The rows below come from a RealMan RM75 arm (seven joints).
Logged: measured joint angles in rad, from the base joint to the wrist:
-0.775 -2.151 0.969 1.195 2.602 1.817 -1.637
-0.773 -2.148 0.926 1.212 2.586 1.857 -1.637
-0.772 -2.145 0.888 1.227 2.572 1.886 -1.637
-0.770 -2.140 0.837 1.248 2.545 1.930 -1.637
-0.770 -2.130 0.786 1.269 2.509 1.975 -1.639
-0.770 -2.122 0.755 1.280 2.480 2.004 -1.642
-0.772 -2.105 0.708 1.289 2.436 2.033 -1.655
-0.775 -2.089 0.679 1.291 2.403 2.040 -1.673
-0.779 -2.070 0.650 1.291 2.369 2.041 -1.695
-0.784 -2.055 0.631 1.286 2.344 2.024 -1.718
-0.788 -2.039 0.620 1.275 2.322 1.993 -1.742
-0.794 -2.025 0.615 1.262 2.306 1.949 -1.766
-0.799 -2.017 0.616 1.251 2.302 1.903 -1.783
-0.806 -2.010 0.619 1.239 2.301 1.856 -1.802
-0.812 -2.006 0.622 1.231 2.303 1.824 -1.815
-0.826 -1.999 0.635 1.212 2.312 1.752 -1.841
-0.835 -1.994 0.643 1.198 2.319 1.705 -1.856
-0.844 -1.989 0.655 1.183 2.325 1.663 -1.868
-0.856 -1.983 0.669 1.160 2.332 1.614 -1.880
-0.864 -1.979 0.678 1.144 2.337 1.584 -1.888
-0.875 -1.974 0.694 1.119 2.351 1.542 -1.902
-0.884 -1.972 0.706 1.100 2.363 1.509 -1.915
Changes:
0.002 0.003 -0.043 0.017 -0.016 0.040 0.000
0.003 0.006 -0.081 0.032 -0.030 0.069 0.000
0.005 0.011 -0.132 0.053 -0.057 0.113 0.000
0.005 0.021 -0.183 0.074 -0.093 0.158 -0.002
0.005 0.029 -0.214 0.085 -0.122 0.187 -0.005
0.003 0.046 -0.261 0.094 -0.166 0.216 -0.018
0.000 0.062 -0.290 0.096 -0.199 0.223 -0.036
-0.004 0.081 -0.319 0.096 -0.233 0.224 -0.058
-0.009 0.096 -0.338 0.091 -0.258 0.207 -0.081
-0.013 0.112 -0.349 0.080 -0.280 0.176 -0.105
-0.019 0.126 -0.354 0.067 -0.296 0.132 -0.129
-0.024 0.134 -0.353 0.056 -0.300 0.086 -0.146
-0.031 0.141 -0.350 0.044 -0.301 0.039 -0.165
-0.037 0.145 -0.347 0.036 -0.299 0.007 -0.178
-0.051 0.152 -0.334 0.017 -0.290 -0.065 -0.204
-0.060 0.157 -0.326 0.003 -0.283 -0.112 -0.219
-0.069 0.162 -0.314 -0.012 -0.277 -0.154 -0.231
-0.081 0.168 -0.300 -0.035 -0.270 -0.203 -0.243
-0.089 0.172 -0.291 -0.051 -0.265 -0.233 -0.251
-0.100 0.177 -0.275 -0.076 -0.251 -0.275 -0.265
-0.109 0.179 -0.263 -0.095 -0.239 -0.308 -0.278

